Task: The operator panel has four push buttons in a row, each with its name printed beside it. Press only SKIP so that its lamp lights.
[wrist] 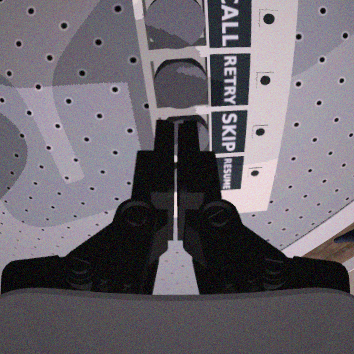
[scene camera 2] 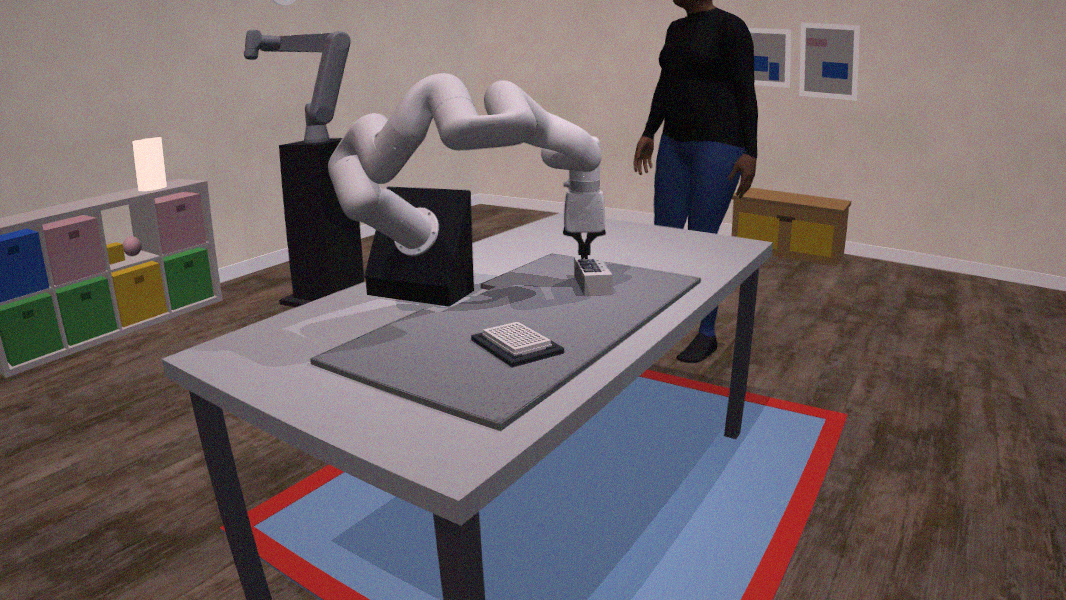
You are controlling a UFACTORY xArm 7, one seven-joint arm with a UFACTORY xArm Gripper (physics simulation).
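Frame: origin at the arm's base, x left, y back, z up, level; metres.
Where they show: gripper, between the fingertips: (wrist: 175,146) (scene camera 2: 584,257); arm's base, origin of its link: (scene camera 2: 416,232).
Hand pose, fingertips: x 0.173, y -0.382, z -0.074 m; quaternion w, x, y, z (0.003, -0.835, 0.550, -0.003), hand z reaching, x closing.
Note:
Each offset is from my fingertips to the top centre of the thing. Level surfaces: height alone.
The white operator panel {dy -0.017, dx +0.014, dz -0.019 m} (scene camera 2: 597,282) (wrist: 275,100) stands on the grey mat. In the wrist view its labels read CALL, RETRY, SKIP {dy -0.029, dx +0.003, dz -0.022 m} (wrist: 229,132) and RESUME, each with a small dark lamp beside it; the SKIP lamp {dy -0.043, dx +0.012, dz -0.022 m} (wrist: 260,132) is dark. The round grey RETRY button {dy +0.006, dx +0.019, dz -0.019 m} (wrist: 181,85) shows fully. The SKIP button {dy -0.009, dx -0.008, dz -0.019 m} (wrist: 203,131) is partly hidden behind the fingertips, and the RESUME button is hidden. My gripper (scene camera 2: 584,256) (wrist: 175,146) is shut and empty, its tips over the SKIP button. Whether they touch it I cannot tell.
A white grid-topped block on a black base {dy -0.010, dx -0.424, dz -0.049 m} (scene camera 2: 516,339) lies on the grey mat {dz -0.075 m} (scene camera 2: 417,372), nearer the camera than the panel. The black arm mount (scene camera 2: 447,260) stands at the table's back edge. A person (scene camera 2: 704,89) stands beyond the table.

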